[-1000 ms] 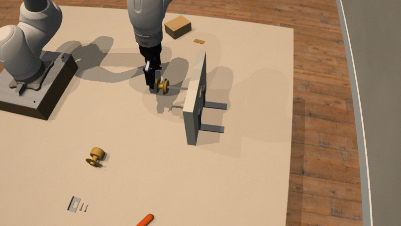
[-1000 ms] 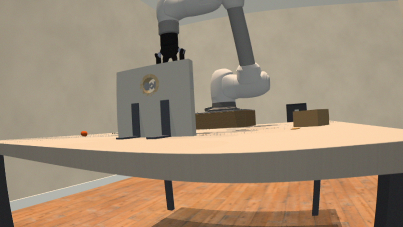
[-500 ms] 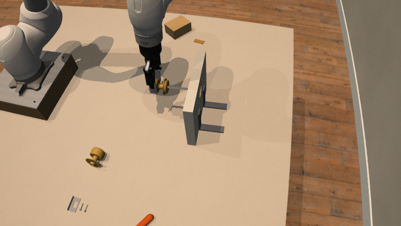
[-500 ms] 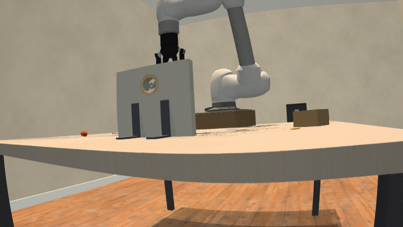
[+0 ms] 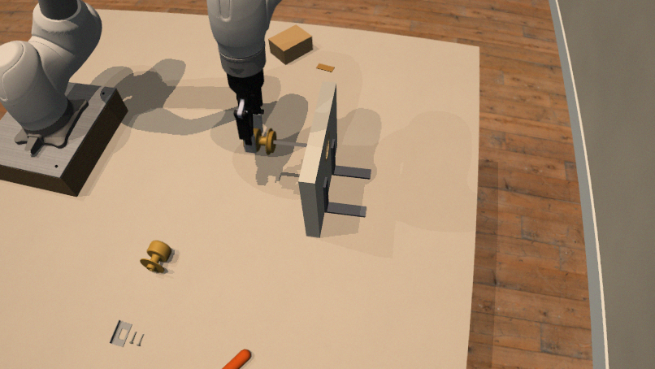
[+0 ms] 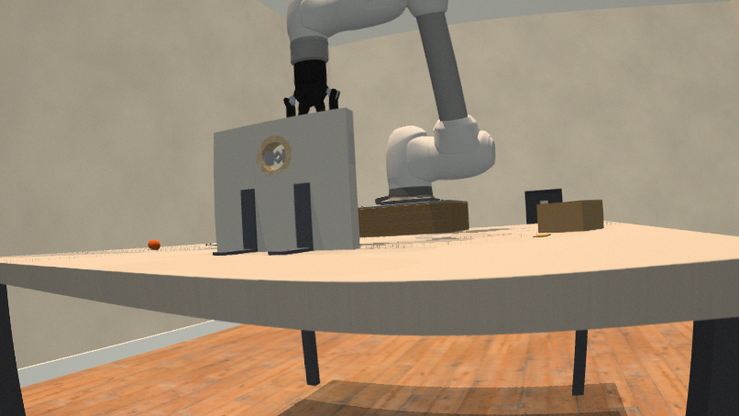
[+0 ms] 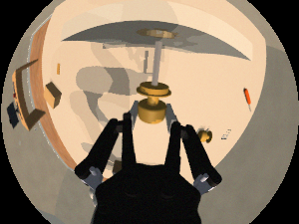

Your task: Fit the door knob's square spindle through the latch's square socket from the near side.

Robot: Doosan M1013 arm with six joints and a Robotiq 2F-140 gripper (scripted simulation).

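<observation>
The wooden door panel is 160 mm ahead of my hand and 50 mm below it. The rest, counted from my hand: brass knob 280 mm to the right, 220 mm behind, 170 mm below; then orange-handled tool 540 mm to the right, 190 mm below; then small brass plate 470 mm to the left, 200 mm below, 100 mm ahead.
</observation>
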